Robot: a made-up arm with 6 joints.
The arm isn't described. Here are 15 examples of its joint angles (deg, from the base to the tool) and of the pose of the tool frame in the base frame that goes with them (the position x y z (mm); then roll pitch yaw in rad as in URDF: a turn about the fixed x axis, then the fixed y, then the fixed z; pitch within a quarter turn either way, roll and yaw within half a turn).
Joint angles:
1: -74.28 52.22 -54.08 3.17 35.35 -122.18
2: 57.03 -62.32 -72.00 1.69 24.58 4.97
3: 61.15 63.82 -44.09 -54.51 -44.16 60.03
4: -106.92 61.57 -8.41 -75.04 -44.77 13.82
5: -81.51 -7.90 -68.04 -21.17 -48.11 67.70
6: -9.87 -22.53 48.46 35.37 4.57 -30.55
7: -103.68 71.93 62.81 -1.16 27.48 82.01
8: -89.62 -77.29 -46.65 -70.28 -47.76 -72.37
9: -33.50 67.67 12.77 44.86 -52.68 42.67
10: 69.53 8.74 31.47 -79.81 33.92 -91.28
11: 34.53 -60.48 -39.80 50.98 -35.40 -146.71
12: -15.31 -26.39 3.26 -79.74 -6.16 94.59
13: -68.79 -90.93 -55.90 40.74 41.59 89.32
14: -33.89 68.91 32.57 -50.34 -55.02 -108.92
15: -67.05 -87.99 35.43 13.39 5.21 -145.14
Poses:
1: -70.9 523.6 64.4 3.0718 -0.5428 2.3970
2: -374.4 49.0 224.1 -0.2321 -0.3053 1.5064
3: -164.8 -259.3 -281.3 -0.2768 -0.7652 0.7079
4: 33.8 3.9 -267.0 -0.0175 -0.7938 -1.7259
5: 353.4 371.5 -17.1 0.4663 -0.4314 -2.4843
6: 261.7 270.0 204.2 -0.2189 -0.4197 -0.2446
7: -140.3 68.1 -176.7 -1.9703 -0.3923 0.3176
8: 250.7 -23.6 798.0 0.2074 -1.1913 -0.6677
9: -488.0 443.1 -29.2 -0.7525 -0.0091 -1.2946
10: -122.5 342.2 532.1 -0.3177 -0.6579 0.6186
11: -459.5 191.9 208.4 1.8456 -0.0124 -2.7739
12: 343.7 156.5 734.1 2.4768 0.7551 2.8034
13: 147.1 402.3 241.8 -2.8923 -1.1532 2.1452
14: 145.7 60.3 -189.5 0.4557 1.0879 0.7365
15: 104.4 55.1 848.8 0.2787 0.2208 -0.5087
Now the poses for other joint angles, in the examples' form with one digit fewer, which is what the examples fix.
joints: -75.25 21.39 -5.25 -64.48 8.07 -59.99
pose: 217 -142 87 -0.652 -0.095 -1.334
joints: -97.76 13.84 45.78 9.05 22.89 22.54
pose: 68 -157 13 -1.530 -0.959 -0.823
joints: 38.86 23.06 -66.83 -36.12 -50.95 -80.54
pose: -345 65 -106 1.909 0.977 2.294
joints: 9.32 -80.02 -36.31 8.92 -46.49 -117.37
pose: -95 497 434 0.719 0.128 1.979
